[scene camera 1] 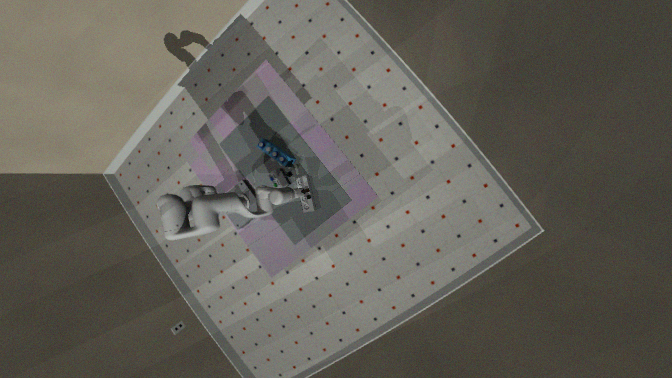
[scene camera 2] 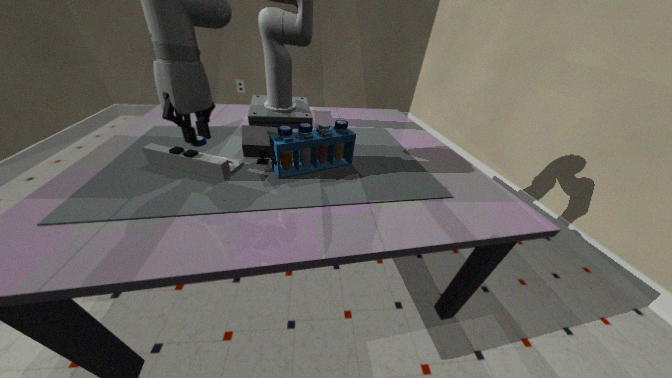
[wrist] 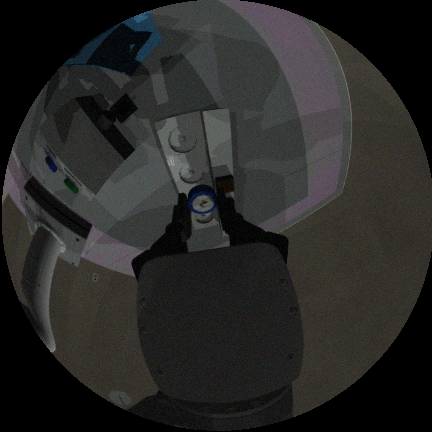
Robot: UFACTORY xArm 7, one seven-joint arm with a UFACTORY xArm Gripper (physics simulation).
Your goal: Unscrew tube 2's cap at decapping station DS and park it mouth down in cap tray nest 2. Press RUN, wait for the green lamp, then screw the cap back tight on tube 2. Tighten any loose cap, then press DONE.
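Where they show: gripper, fingertip midpoint: (scene camera 1: 301,191) (scene camera 2: 198,140) (wrist: 202,199); arm's base, origin of the base link: (scene camera 2: 280,106) (wrist: 49,235).
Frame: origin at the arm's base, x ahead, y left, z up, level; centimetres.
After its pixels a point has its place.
My gripper (scene camera 1: 303,191) {y -12.4, x 41.1, z 2.3 cm} (scene camera 2: 198,134) {y -12.4, x 41.1, z 2.3 cm} (wrist: 202,199) {y -12.4, x 41.1, z 2.3 cm} points down and is shut on a cap with a blue rim and a pale, marked top (scene camera 2: 199,142) {y -11.6, x 42.4, z 2.4 cm} (wrist: 203,202) {y -12.5, x 41.2, z 2.8 cm}. The cap is low over the long white block (scene camera 1: 307,205) {y -21.2, x 38.3, z -4.1 cm} (scene camera 2: 200,165) {y -10.6, x 46.2, z -1.8 cm} (wrist: 217,125) {y -6.3, x 46.0, z -0.3 cm}. Round nests show on the block in the wrist view: a large nest (wrist: 182,139) {y -6.8, x 41.7, z -3.9 cm}, a smaller nest (wrist: 191,173) {y -11.9, x 40.3, z -3.9 cm} and a nest (wrist: 204,217) {y -21.8, x 37.7, z -3.9 cm} partly covered by the cap. The cap's underside and any contact with the block are hidden. The block carries a green square (scene camera 2: 176,150) {y -16.8, x 43.7, z 0.5 cm} and an orange-brown square (scene camera 2: 191,153) {y -12.8, x 44.7, z 0.5 cm} (wrist: 225,184) {y -13.1, x 44.2, z 0.6 cm}.
A blue rack (scene camera 1: 282,158) (scene camera 2: 315,168) holds several tubes, three blue-capped and one pale-topped. A grey box (scene camera 2: 257,136) {y -0.2, x 33.7, z 1.2 cm} stands between rack and arm base. A blue button (wrist: 51,163) {y 2.8, x 29.0, z 2.5 cm}, a green button (wrist: 71,185) {y -1.4, x 29.3, z 2.5 cm} and a black clamp-like part (wrist: 124,108) {y 1.2, x 37.5, z -4.3 cm} lie beside the white block.
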